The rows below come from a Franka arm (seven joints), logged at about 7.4 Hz.
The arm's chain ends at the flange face. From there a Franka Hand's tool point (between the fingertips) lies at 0.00 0.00 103.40 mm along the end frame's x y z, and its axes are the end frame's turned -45 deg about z.
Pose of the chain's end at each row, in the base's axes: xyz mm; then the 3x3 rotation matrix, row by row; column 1 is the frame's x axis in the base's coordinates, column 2 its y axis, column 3 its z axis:
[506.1 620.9 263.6], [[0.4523 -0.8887 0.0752], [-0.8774 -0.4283 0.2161], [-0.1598 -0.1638 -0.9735]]
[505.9 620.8 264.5], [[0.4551 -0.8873 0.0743], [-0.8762 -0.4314 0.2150], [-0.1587 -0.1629 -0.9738]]
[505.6 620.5 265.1], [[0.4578 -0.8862 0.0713], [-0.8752 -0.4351 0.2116], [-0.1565 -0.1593 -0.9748]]
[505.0 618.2 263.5], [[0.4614 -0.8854 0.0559], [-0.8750 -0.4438 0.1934], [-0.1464 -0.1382 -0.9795]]
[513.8 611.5 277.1], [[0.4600 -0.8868 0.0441], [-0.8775 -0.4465 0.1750], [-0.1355 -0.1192 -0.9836]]
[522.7 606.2 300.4], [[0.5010 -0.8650 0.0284], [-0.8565 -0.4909 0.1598], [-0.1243 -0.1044 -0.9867]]
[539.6 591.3 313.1], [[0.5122 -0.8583 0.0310], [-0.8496 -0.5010 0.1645], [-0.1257 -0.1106 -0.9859]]
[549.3 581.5 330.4], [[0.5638 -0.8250 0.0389], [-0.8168 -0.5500 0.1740], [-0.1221 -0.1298 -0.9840]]
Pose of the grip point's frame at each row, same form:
[513.9 643.2 162.9], [[0.9482 -0.3086 0.0752], [-0.3176 -0.9233 0.2161], [0.0028 -0.2288 -0.9735]]
[513.6 643.0 163.8], [[0.9492 -0.3056 0.0743], [-0.3145 -0.9246 0.2150], [0.0030 -0.2274 -0.9738]]
[513.0 642.4 164.3], [[0.9504 -0.3029 0.0713], [-0.3112 -0.9265 0.2116], [0.0020 -0.2233 -0.9748]]
[510.8 638.2 162.2], [[0.9523 -0.2998 0.0559], [-0.3049 -0.9325 0.1934], [-0.0058 -0.2012 -0.9795]]
[518.4 629.6 175.4], [[0.9523 -0.3018 0.0441], [-0.3048 -0.9362 0.1750], [-0.0115 -0.1801 -0.9836]]
[525.6 622.7 198.4], [[0.9659 -0.2574 0.0284], [-0.2585 -0.9528 0.1598], [-0.0141 -0.1617 -0.9867]]
[542.8 608.3 211.2], [[0.9691 -0.2447 0.0310], [-0.2465 -0.9550 0.1645], [-0.0107 -0.1671 -0.9859]]
[553.3 599.5 228.7], [[0.9820 -0.1847 0.0389], [-0.1887 -0.9665 0.1740], [0.0054 -0.1781 -0.9840]]

